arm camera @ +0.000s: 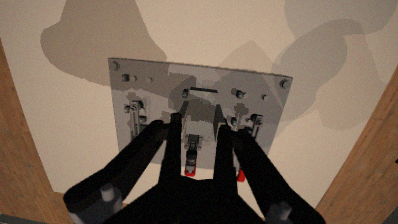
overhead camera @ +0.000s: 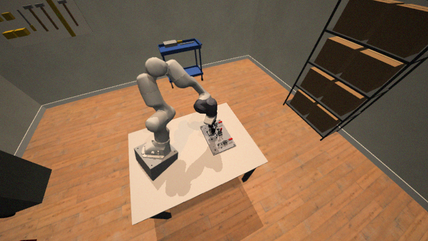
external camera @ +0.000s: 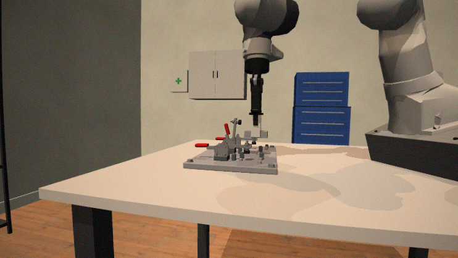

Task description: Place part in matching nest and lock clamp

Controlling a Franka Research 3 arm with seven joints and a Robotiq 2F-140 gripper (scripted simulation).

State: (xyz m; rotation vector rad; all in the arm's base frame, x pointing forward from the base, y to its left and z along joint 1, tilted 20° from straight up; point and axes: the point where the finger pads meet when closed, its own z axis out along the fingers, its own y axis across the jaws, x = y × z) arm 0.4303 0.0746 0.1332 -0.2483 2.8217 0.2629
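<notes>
Now: the grey fixture plate 100 mm below my hand and 50 mm ahead of it. Round my hand: grey block part (30 mm below).
</notes>
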